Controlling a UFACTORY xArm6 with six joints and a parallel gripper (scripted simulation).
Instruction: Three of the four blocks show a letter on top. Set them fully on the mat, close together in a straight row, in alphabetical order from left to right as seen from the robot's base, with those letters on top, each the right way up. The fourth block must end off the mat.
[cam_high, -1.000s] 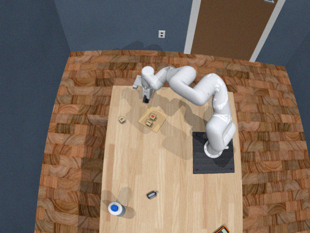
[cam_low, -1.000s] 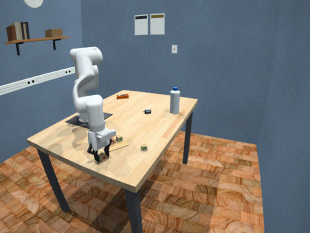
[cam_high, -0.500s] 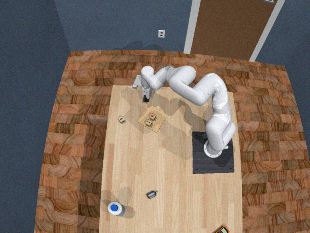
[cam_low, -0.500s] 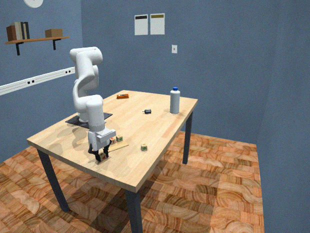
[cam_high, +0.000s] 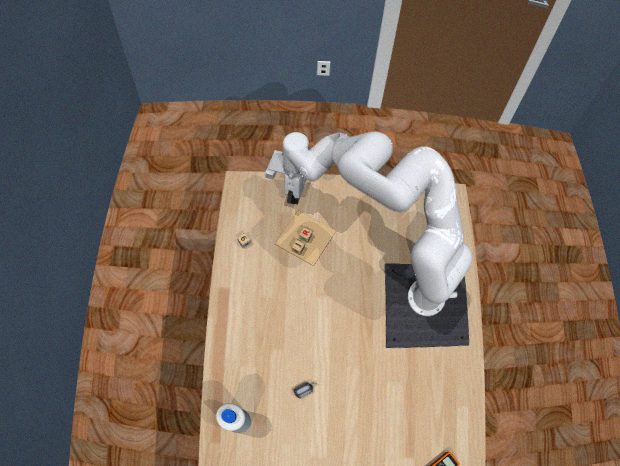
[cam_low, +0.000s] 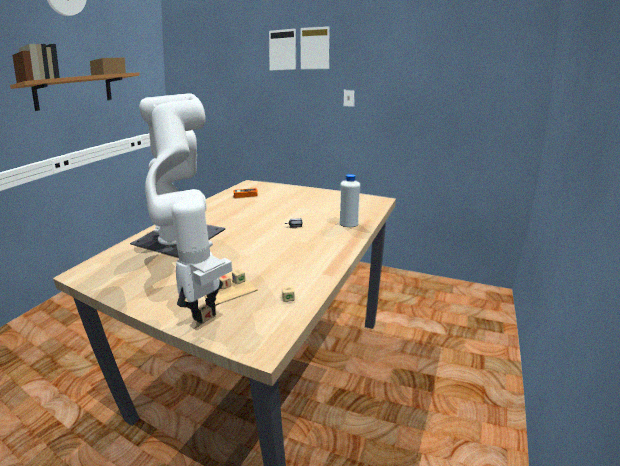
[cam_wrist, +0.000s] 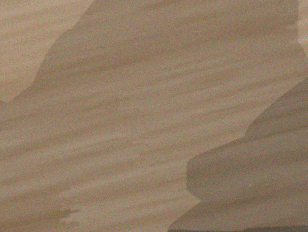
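Right now the tan mat is 2 cm behind my hand, 15 cm to the left of it and 2 cm below it. Round my hand: orange device (34 cm behind, 95 cm to the left, 1 cm below); small dark object (2 cm ahead, 63 cm to the left, 1 cm below).
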